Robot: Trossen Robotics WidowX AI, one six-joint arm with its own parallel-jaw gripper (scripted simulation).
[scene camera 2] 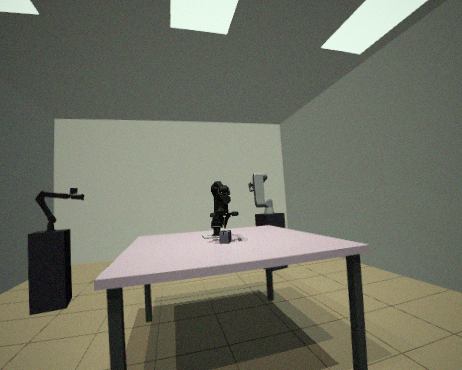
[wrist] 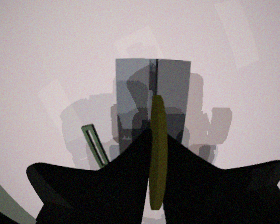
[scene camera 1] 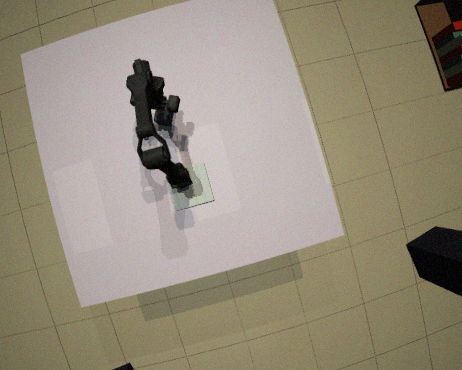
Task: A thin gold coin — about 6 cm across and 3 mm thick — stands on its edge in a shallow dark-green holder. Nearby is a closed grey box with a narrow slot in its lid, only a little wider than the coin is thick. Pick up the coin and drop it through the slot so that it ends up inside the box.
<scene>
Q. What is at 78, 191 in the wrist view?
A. My gripper.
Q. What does my gripper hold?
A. A gold coin.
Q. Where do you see a gold coin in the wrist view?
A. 158, 125
</scene>
